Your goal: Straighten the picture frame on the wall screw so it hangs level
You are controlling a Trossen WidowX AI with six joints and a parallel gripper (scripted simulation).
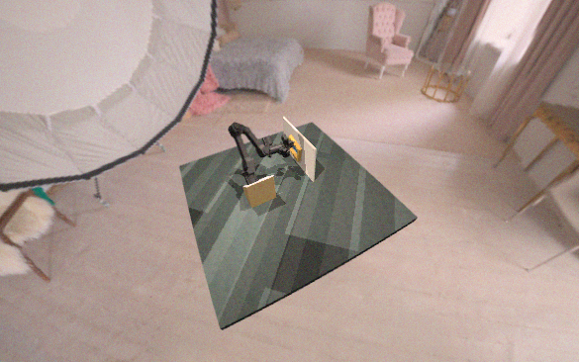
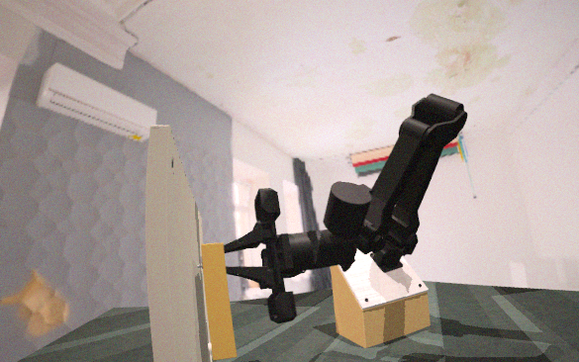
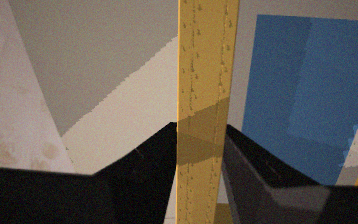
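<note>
Now: gripper tip 5 cm above the picture frame. Round my gripper tip: wall panel: 6 cm below, 2 cm ahead.
</note>
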